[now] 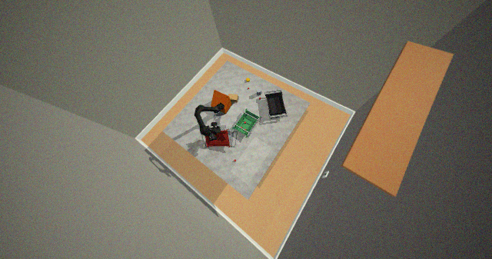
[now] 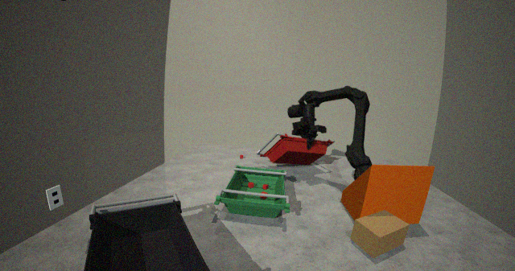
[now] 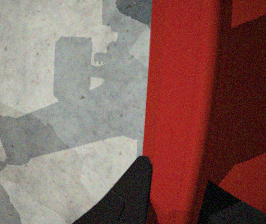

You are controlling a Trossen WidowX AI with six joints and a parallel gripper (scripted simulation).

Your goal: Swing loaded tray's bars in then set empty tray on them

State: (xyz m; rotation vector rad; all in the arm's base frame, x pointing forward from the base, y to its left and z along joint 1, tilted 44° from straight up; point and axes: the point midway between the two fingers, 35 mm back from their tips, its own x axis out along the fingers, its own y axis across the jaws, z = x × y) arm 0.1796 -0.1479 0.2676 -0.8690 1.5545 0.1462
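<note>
My gripper tip is 5 cm short of the red tray, 7 cm to the left of it and 1 cm above it. Also, from my gripper tip: tan box (17 cm behind, 47 cm to the left, 9 cm below); then red cube (34 cm ahead, 12 cm to the right, 11 cm below); then yellow piece (19 cm behind, 81 cm to the left, 11 cm below).
</note>
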